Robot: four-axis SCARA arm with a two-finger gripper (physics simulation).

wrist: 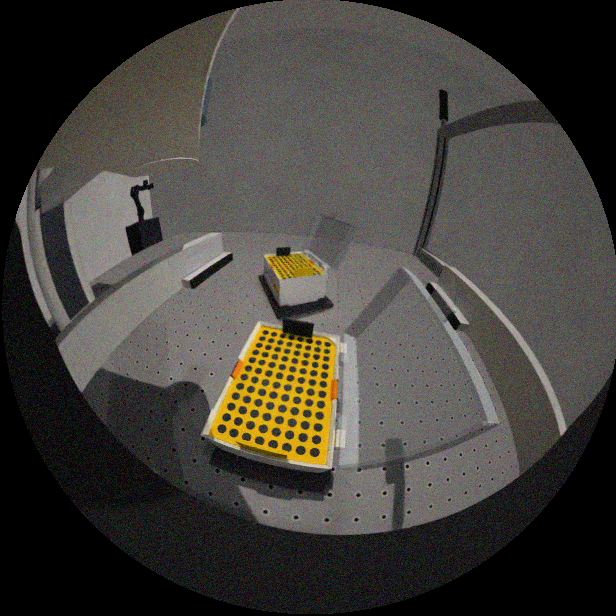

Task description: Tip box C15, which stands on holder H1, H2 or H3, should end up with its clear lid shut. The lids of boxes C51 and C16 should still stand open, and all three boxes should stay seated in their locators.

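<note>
Two tip boxes show in the wrist view; I cannot read their labels. The near box (275,396) is white with a yellow rack of dark holes and sits right below the camera. Its clear lid (482,402) is swung open to the right, hinged along the box's right side. The far box (295,278) sits on a dark holder plate (274,303), and its clear lid (333,234) stands open behind it. A small dark tag (297,328) stands at the near box's far edge. My gripper's fingers do not show; it is open and empty above the near box.
A white rail with a dark slot (206,267) lies at the back left, and another rail (448,304) at the right. A black figure on a pedestal (142,229) stands far left. A dark post (437,172) rises at the back right.
</note>
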